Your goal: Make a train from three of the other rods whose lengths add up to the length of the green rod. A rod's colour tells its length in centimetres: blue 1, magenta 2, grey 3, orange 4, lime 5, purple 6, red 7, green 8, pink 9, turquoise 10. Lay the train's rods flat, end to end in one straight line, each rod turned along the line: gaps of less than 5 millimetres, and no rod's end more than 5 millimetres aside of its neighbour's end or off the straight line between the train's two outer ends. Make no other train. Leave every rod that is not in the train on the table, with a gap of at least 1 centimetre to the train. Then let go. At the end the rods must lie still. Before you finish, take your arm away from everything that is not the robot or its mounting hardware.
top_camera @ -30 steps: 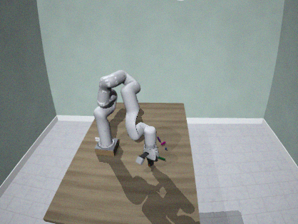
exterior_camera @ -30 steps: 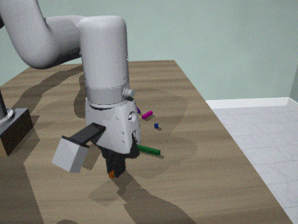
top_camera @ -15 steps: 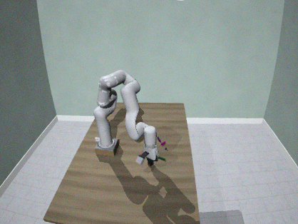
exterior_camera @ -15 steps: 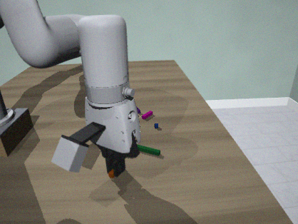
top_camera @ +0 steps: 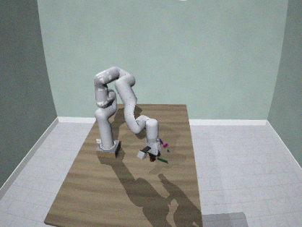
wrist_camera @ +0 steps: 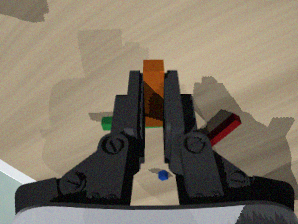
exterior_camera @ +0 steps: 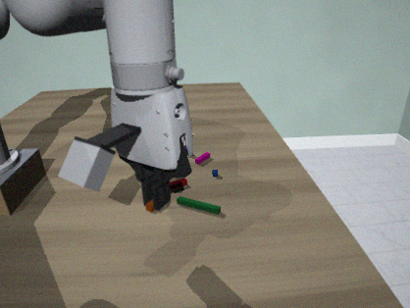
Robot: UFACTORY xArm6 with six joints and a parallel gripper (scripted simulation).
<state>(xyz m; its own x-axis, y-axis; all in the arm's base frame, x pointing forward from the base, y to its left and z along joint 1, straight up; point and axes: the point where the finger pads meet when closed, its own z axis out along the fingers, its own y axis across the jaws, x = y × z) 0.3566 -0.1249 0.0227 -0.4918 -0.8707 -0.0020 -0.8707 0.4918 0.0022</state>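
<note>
Right now the purple rod is 30 cm to the left of my hand, 8 cm below it and 3 cm ahead of it. The rest, counted from my hand: green rod (8 cm to the left, 8 cm below, 6 cm ahead); orange rod (2 cm below); red rod (14 cm to the left, 8 cm below).
</note>
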